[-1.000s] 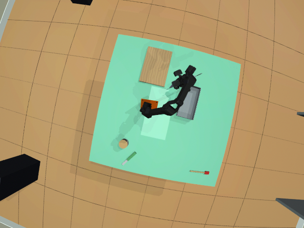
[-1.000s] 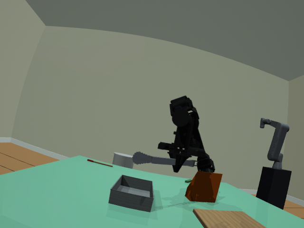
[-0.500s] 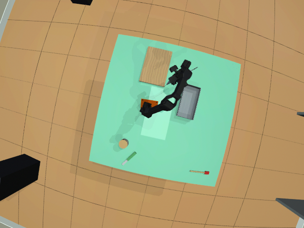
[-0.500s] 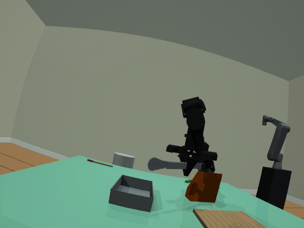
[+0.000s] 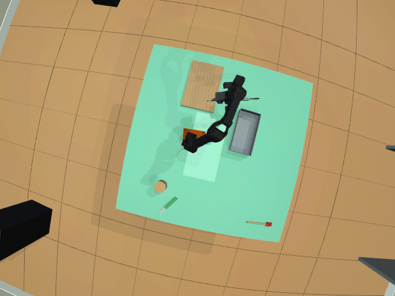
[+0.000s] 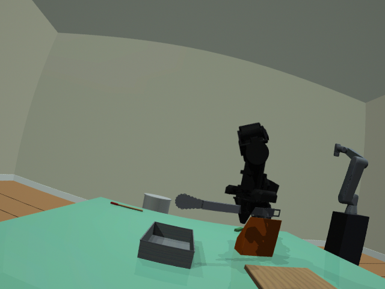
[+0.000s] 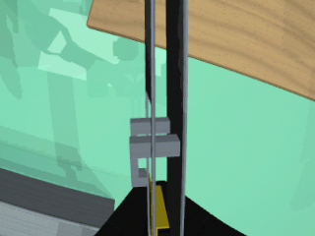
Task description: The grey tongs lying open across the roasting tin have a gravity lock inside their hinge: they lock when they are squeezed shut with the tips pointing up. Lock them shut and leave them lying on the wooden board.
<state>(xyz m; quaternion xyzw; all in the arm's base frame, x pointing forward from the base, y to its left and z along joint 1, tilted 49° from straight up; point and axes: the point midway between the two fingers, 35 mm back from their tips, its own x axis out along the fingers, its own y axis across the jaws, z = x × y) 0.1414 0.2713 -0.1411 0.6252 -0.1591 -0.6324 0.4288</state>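
The yellow lock piece is 40 mm above my gripper tip, 20 mm behind it and 10 mm to the right of it. Round my gripper tip: tan round object 680 mm to the right, 260 mm behind, 130 mm below; then wooden board 190 mm behind, 150 mm below, 100 mm to the left; then grey roasting tin 190 mm ahead, 140 mm to the right, 130 mm below.
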